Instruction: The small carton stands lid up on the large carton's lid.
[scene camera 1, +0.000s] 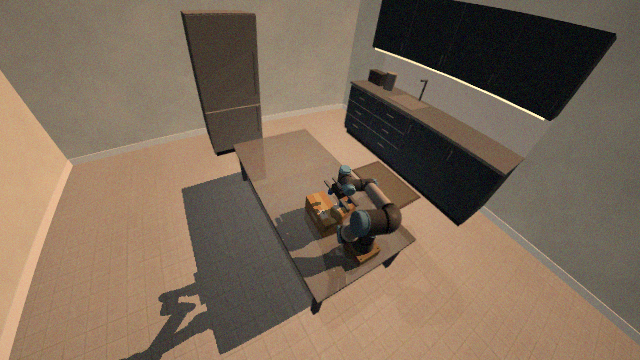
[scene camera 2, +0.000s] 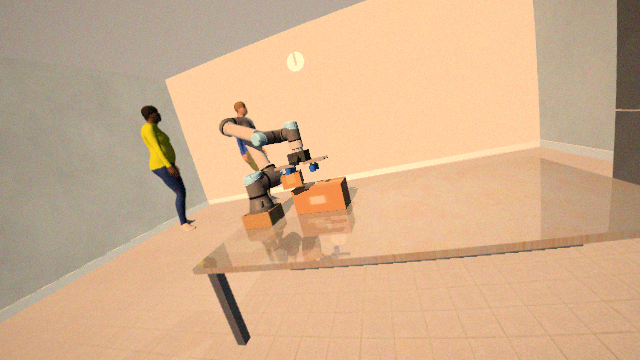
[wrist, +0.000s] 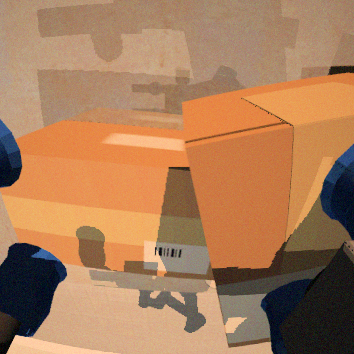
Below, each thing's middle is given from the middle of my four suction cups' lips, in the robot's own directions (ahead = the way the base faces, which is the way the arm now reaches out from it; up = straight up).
I see my suction cup 8 cm past the small carton (wrist: 258, 156), 5 cm above it and 2 cm to the right of it. Round my suction cup: large carton (scene camera 2: 332, 194) (20 cm below, 9 cm to the left, 5 cm ahead).
